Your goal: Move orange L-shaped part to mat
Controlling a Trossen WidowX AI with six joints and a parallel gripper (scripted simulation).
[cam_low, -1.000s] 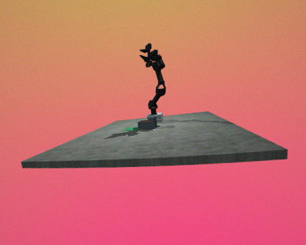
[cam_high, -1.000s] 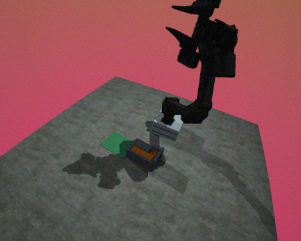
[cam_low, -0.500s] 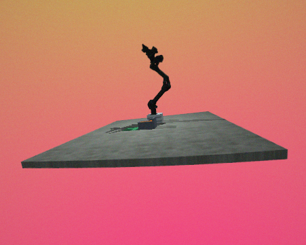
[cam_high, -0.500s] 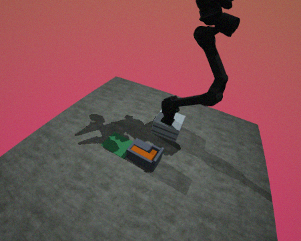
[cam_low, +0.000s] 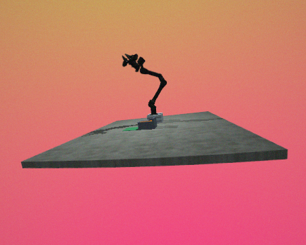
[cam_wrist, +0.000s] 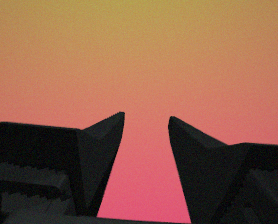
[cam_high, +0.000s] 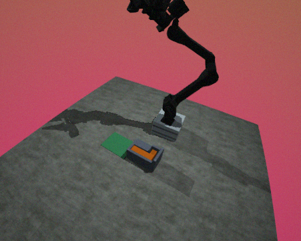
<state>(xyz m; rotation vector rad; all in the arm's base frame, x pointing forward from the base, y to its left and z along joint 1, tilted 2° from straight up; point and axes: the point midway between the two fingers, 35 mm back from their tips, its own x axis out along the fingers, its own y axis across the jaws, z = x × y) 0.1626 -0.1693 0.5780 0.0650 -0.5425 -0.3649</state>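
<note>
The orange l-shaped part lies 640 mm below my gripper tip, 170 mm to the left of it and 50 mm ahead of it. From my gripper tip the other things lie so: green mat: 700 mm below, 50 mm ahead.
</note>
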